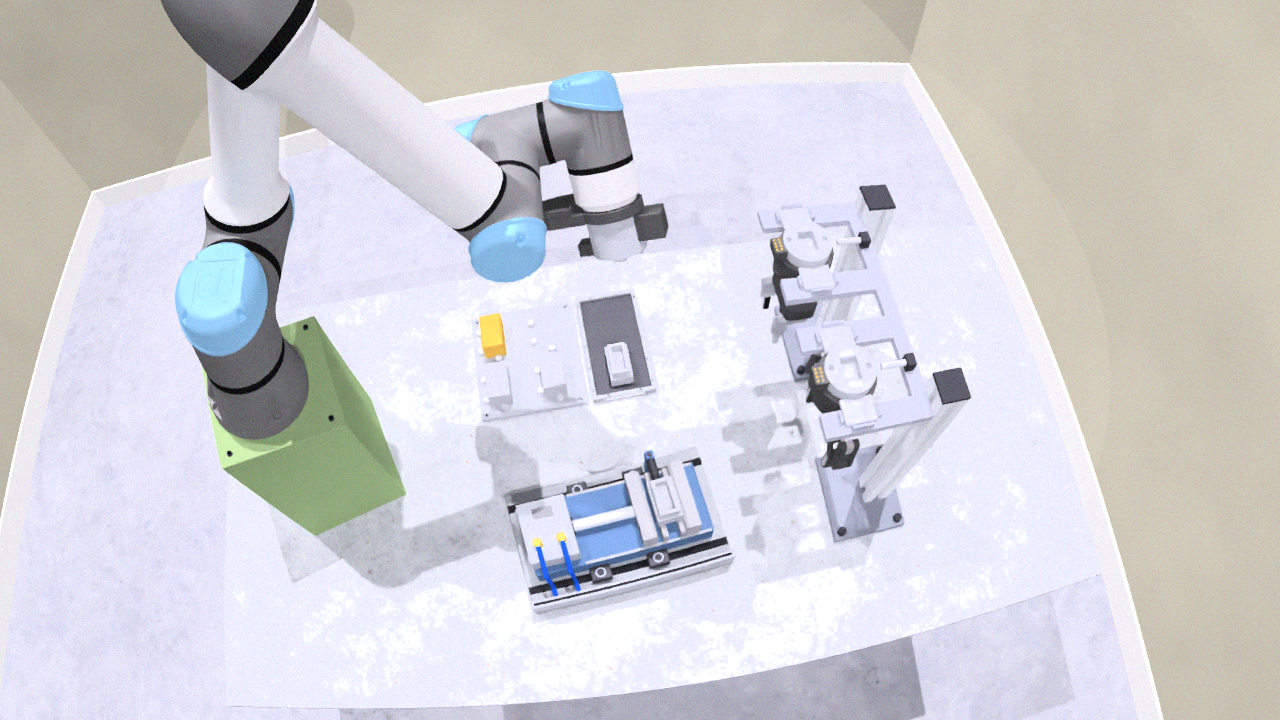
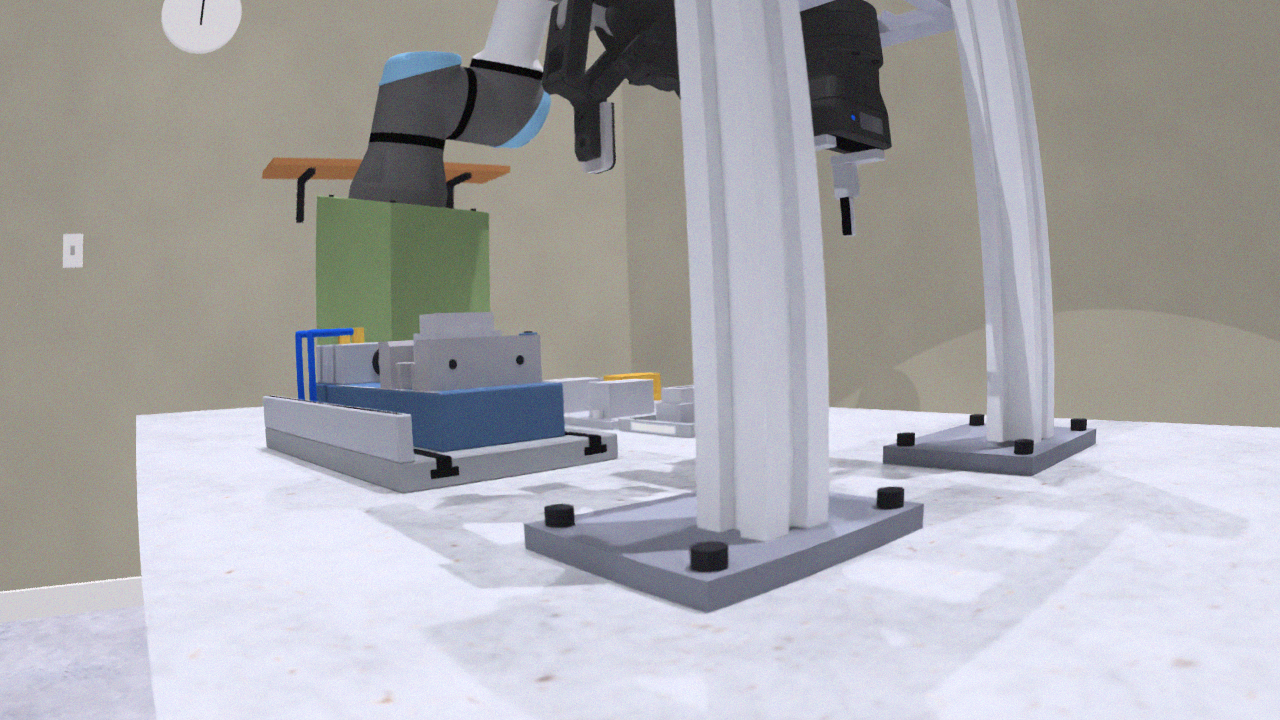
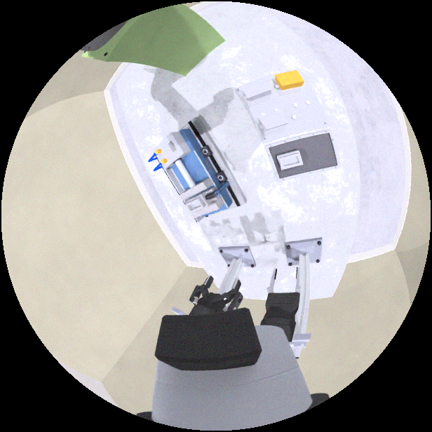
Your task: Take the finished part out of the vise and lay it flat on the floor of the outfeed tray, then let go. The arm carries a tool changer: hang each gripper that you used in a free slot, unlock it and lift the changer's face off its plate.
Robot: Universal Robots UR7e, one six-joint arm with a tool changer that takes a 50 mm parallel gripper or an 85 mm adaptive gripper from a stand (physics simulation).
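Seen in the pictures: arm's base at its link origin: (image 1: 259, 390) (image 2: 396, 202).
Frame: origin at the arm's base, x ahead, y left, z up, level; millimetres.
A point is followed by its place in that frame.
Observation:
The arm's changer face (image 1: 615, 241) @(x 484, y 136, z 118 mm) is bare, with no gripper on it, and is high behind the tray. The adaptive gripper (image 3: 223, 283) hangs open and empty in the stand's front slot. The parallel gripper (image 3: 286, 273) hangs in the back slot, its fingers apart and empty. The light grey part (image 1: 665, 497) @(x 545, y -54, z -198 mm) (image 3: 196, 204) sits between the jaws of the blue vise (image 1: 595, 501) @(x 447, y -49, z -238 mm) (image 2: 483, 416) @(x 605, y -56, z -257 mm) (image 3: 200, 167). A similar grey part (image 1: 618, 364) @(x 471, y 189, z -271 mm) (image 3: 290, 160) lies in the dark-floored tray (image 1: 608, 317) @(x 451, y 287, z -292 mm) (image 3: 320, 152). Jaw contact cannot be made out.
The gripper stand (image 1: 904, 447) @(x 854, y -35, z -71 mm) (image 2: 756, 268) @(x 893, y -34, z -180 mm) rises on posts at the right. A peg plate (image 1: 554, 326) @(x 362, y 268, z -290 mm) beside the tray carries grey blocks and a yellow block (image 1: 492, 334) @(x 266, y 232, z -254 mm) (image 3: 289, 80). The green pedestal (image 1: 313, 465) @(x 68, y -73, z -81 mm) (image 2: 402, 268) @(x 128, y -16, z -109 mm) (image 3: 175, 40) stands left. Blue hoses (image 1: 544, 564) @(x 385, y -158, z -189 mm) rise at the vise's left end.

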